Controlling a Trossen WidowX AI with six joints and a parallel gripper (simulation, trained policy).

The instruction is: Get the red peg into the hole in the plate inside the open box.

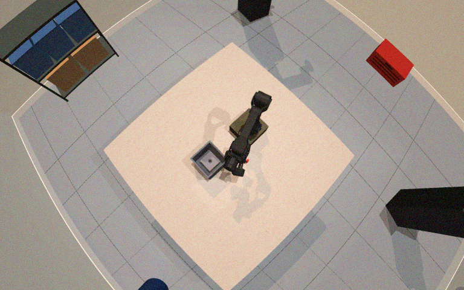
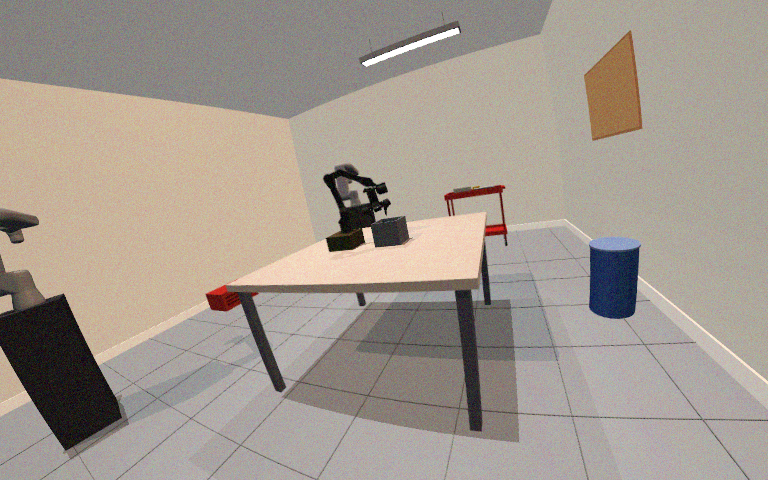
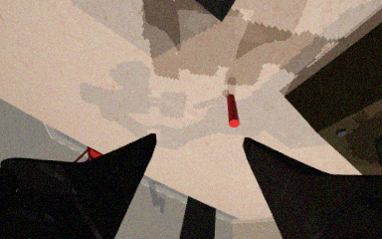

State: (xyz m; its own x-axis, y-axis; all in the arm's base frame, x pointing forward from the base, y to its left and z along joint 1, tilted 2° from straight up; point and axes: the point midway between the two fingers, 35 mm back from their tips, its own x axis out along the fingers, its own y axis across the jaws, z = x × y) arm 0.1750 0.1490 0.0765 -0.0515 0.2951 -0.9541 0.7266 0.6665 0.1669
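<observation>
Right now the red peg is 10 cm below my gripper tip, 4 cm behind it and 1 cm to the right of it. Also, from my gripper tip: plate 15 cm ahead, 14 cm to the right, 9 cm below.
</observation>
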